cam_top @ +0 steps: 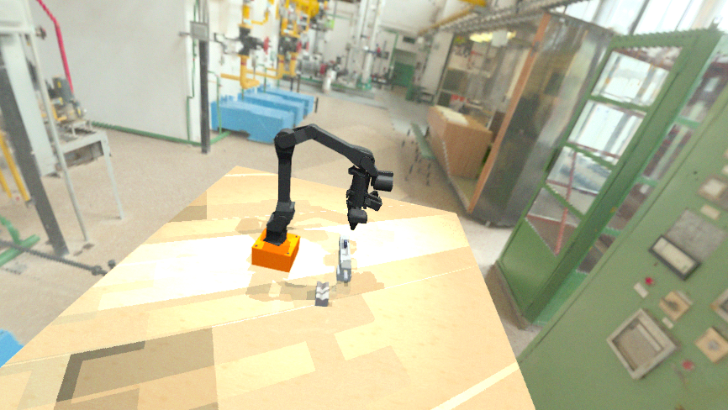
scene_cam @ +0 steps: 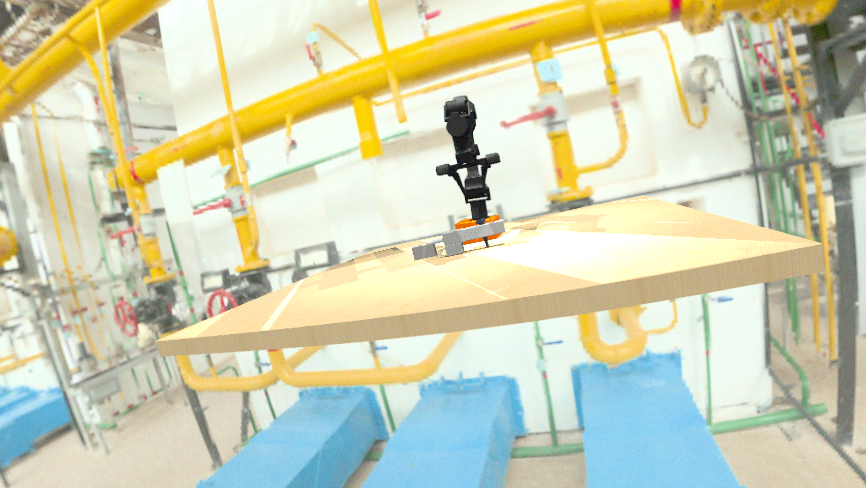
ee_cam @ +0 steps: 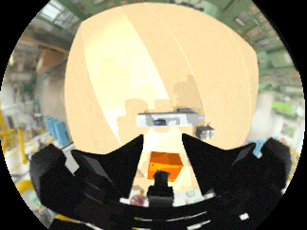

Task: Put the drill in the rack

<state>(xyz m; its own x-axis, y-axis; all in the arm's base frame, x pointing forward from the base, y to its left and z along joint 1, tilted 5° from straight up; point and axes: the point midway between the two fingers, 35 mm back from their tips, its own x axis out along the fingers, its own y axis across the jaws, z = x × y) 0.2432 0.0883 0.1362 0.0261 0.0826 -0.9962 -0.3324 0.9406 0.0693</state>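
Right now the pale drill is 2 cm ahead of my gripper tip, 9 cm to the right of it and 11 cm below it. From my gripper tip the other things lie so: grey rack: 1 cm behind, 21 cm to the right, 14 cm below.
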